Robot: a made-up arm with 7 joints.
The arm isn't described. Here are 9 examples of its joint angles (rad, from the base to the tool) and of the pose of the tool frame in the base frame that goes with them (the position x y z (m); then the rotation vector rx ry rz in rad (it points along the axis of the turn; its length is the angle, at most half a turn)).
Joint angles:
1: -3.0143 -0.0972 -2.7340 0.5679 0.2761 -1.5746 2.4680
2: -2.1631 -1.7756 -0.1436 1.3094 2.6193 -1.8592 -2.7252
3: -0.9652 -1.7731 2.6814 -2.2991 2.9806 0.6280 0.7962
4: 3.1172 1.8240 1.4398 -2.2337 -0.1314 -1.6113 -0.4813
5: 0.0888 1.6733 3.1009 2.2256 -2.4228 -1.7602 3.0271
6: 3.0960 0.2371 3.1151 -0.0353 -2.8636 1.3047 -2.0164
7: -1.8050 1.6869 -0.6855 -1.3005 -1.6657 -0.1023 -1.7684
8: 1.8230 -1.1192 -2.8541 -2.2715 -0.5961 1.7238 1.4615
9: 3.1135 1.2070 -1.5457 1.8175 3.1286 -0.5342 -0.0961
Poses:
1: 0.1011 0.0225 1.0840 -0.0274 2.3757 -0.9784
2: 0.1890 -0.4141 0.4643 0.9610 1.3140 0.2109
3: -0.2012 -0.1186 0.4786 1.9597 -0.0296 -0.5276
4: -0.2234 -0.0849 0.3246 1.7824 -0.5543 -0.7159
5: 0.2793 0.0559 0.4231 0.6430 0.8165 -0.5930
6: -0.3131 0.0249 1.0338 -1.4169 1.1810 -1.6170
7: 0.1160 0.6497 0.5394 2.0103 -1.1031 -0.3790
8: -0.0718 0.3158 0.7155 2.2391 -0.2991 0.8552
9: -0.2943 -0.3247 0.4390 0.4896 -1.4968 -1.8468
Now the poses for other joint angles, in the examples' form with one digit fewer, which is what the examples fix.
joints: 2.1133 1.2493 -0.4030 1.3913 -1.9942 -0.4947 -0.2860
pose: -0.256 -0.547 0.162 -0.311 0.017 -1.283
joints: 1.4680 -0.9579 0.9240 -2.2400 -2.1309 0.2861 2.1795
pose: 0.194 0.293 0.350 -0.856 -0.510 0.978
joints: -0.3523 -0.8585 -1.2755 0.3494 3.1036 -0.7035 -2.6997
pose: -0.568 -0.019 0.893 1.954 0.779 0.284
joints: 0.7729 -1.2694 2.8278 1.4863 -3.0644 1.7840 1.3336
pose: -0.524 0.403 0.349 -1.679 2.117 -1.404
